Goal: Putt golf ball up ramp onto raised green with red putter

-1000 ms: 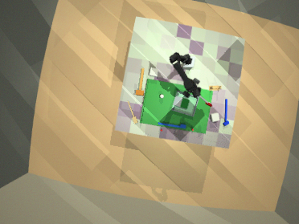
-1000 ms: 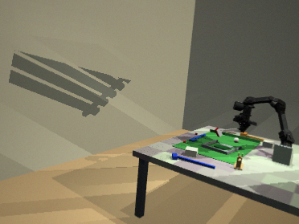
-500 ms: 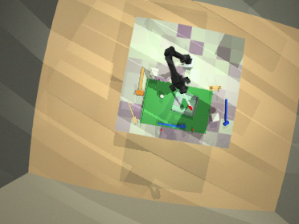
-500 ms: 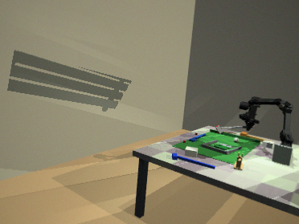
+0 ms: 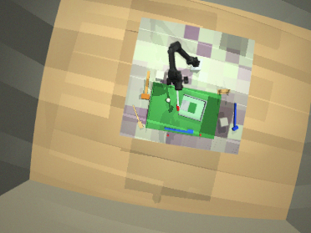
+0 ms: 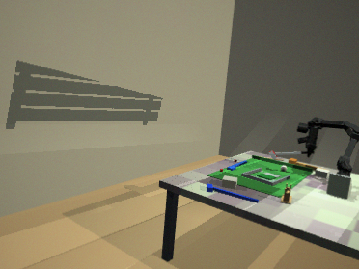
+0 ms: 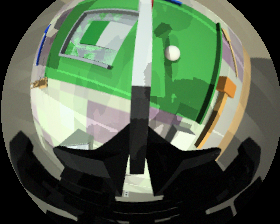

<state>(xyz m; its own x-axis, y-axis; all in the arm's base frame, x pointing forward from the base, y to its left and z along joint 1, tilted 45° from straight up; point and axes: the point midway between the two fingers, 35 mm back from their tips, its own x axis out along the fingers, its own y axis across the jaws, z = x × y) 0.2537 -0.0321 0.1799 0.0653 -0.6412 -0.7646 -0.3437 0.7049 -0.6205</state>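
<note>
Right now my gripper tip is 11 cm short of the red putter and 4 cm to the right of it. Round my gripper tip: white golf ball 16 cm ahead, 2 cm to the right, 12 cm below; blue putter 14 cm ahead, 72 cm to the left, 14 cm below.
</note>
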